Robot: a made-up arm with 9 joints. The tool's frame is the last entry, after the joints. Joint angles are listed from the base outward.
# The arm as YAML. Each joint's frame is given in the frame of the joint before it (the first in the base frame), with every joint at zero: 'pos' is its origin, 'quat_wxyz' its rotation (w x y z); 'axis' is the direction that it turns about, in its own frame. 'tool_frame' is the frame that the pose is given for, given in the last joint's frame.
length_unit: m
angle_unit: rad
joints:
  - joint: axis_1
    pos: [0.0, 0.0, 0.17]
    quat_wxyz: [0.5, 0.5, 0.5, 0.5]
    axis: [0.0, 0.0, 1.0]
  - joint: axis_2
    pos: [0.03, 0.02, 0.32]
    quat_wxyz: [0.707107, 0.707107, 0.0, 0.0]
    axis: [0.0, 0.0, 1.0]
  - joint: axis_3
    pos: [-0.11, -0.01, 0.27]
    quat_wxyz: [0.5, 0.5, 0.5, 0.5]
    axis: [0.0, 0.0, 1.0]
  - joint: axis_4
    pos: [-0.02, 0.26, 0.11]
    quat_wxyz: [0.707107, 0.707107, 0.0, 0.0]
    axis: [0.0, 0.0, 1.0]
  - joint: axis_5
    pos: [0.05, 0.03, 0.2]
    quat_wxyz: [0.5, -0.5, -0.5, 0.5]
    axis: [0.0, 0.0, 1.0]
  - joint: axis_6
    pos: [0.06, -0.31, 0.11]
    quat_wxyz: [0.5, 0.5, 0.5, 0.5]
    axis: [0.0, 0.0, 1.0]
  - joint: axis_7
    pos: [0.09, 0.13, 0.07]
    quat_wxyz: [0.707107, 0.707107, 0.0, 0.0]
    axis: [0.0, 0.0, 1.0]
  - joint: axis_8
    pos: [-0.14, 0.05, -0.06]
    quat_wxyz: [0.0, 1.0, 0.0, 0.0]
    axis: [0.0, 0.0, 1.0]
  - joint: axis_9
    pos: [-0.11, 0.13, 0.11]
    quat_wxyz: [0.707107, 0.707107, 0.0, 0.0]
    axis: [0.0, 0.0, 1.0]
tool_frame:
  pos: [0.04, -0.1, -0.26]
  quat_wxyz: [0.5, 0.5, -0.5, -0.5]
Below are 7 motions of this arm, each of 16 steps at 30 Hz.
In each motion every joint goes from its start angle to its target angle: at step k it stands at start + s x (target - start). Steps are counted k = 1, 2, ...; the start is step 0. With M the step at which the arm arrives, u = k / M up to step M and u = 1 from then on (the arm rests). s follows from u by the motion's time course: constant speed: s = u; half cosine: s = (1 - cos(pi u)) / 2; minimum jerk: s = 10 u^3 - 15 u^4 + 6 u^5.
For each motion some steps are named. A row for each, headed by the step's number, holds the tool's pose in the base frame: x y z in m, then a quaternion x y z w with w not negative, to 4 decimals.
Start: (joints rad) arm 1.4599 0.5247 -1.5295 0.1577 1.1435 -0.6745 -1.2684 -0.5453 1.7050
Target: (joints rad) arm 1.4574 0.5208 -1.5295 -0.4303 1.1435 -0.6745 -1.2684 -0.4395 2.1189
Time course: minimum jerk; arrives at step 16
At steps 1, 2, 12, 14, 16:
1: 0.3434 0.7617 0.2900 0.1298 0.3514 -0.8424 0.3874
2: 0.3459 0.7617 0.2934 0.1341 0.3551 -0.8419 0.3836
12: 0.5093 0.6778 0.5093 0.3825 0.5435 -0.7404 0.1006
14: 0.5250 0.6604 0.5294 0.4031 0.5561 -0.7235 0.0690
16: 0.5279 0.6570 0.5330 0.4068 0.5583 -0.7203 0.0632

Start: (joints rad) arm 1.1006 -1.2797 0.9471 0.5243 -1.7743 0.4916 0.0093 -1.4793 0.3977
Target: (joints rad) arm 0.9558 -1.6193 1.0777 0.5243 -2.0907 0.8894 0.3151 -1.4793 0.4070
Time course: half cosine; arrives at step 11
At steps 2, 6, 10, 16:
2: 0.5817 -0.1280 -0.0132 -0.3082 -0.8705 -0.0482 0.3808
6: 0.7166 -0.0963 0.0307 -0.2014 -0.8912 0.1323 0.3844
10: 0.8143 -0.0395 0.0585 -0.1234 -0.8726 0.2852 0.3769
16: 0.8187 -0.0362 0.0595 -0.1198 -0.8708 0.2926 0.3764

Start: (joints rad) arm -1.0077 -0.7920 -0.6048 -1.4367 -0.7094 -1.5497 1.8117 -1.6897 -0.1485
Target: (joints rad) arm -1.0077 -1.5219 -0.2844 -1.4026 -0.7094 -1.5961 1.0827 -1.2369 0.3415
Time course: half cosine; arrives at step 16
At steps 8, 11, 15, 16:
8: 0.4239 0.1113 0.1456 0.5607 -0.1613 0.8101 0.0570
11: 0.4933 0.0863 0.0983 0.5664 -0.1957 0.7786 0.1864
15: 0.5303 0.0593 0.0489 0.5545 -0.1919 0.7552 0.2922
16: 0.5316 0.0579 0.0465 0.5537 -0.1911 0.7542 0.2970

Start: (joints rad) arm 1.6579 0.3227 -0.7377 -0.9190 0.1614 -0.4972 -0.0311 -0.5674 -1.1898
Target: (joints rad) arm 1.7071 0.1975 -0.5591 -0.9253 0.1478 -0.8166 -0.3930 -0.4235 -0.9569
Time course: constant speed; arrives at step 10
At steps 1, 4, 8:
1: -0.0105 0.2886 0.4466 0.0452 -0.3033 -0.9061 0.2915
4: -0.0222 0.2411 0.4632 0.0400 -0.2878 -0.8822 0.3706
8: -0.0230 0.1837 0.4908 0.0257 -0.2589 -0.8456 0.4661

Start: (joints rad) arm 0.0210 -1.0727 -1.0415 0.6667 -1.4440 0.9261 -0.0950 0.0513 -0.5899
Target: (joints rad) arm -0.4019 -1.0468 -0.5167 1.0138 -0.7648 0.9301 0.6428 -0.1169 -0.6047
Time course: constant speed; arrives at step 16
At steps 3, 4, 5, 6, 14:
3: 0.8593 0.0647 0.1150 0.2477 0.1725 0.8723 0.3848
4: 0.8562 0.0575 0.1050 0.2327 0.2096 0.8583 0.4065
5: 0.8531 0.0489 0.0960 0.2173 0.2455 0.8426 0.4274
6: 0.8499 0.0390 0.0879 0.2013 0.2800 0.8251 0.4474
14: 0.8202 -0.0710 0.0720 0.0638 0.5028 0.6407 0.5767

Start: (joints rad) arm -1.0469 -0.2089 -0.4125 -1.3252 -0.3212 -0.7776 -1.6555 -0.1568 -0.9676
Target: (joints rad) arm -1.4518 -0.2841 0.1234 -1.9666 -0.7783 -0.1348 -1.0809 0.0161 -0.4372
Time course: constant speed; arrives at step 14
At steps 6, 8, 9, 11, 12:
6: 0.1961 0.3838 -0.1007 -0.7907 -0.4382 -0.3997 0.1516
8: 0.1824 0.3761 -0.1012 -0.7657 -0.4413 -0.4338 0.1751
9: 0.1749 0.3708 -0.1048 -0.7518 -0.4448 -0.4500 0.1854
11: 0.1587 0.3566 -0.1189 -0.7218 -0.4557 -0.4793 0.2039
12: 0.1500 0.3472 -0.1292 -0.7059 -0.4632 -0.4920 0.2123

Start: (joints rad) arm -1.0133 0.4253 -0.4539 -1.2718 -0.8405 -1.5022 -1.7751 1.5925 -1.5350
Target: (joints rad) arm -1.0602 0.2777 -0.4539 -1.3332 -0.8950 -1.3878 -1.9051 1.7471 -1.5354
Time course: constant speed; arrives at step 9
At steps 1, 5, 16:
1: 0.4474 0.1003 0.5886 -0.6294 0.3558 -0.6785 0.1303
5: 0.4569 0.0499 0.5940 -0.6411 0.3814 -0.6408 0.1814
16: 0.4745 -0.0021 0.5914 -0.6509 0.4097 -0.5976 0.2265

